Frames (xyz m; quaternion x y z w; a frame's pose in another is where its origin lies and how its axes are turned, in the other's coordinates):
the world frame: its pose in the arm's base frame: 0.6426 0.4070 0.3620 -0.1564 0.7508 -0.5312 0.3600
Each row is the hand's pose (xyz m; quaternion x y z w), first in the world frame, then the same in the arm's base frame.
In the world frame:
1: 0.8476 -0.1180 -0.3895 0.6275 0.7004 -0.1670 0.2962
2: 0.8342 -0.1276 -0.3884 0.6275 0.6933 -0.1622 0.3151
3: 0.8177 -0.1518 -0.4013 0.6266 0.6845 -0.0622 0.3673
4: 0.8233 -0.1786 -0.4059 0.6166 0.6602 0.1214 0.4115
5: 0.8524 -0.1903 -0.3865 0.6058 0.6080 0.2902 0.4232
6: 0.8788 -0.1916 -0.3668 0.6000 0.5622 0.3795 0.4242
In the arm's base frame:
1: -0.2365 0.1049 0.2207 -0.4263 -0.1151 0.7982 0.4098
2: -0.2279 0.1087 0.2343 -0.4231 -0.1275 0.8054 0.3951
3: -0.2292 0.1184 0.2648 -0.4851 -0.1796 0.7951 0.3168
4: -0.2403 0.1077 0.2879 -0.5994 -0.2381 0.7411 0.1866
5: -0.2484 0.0720 0.2842 -0.6928 -0.2602 0.6703 0.0552
6: -0.2529 0.0417 0.2721 0.7332 0.2615 -0.6271 0.0260

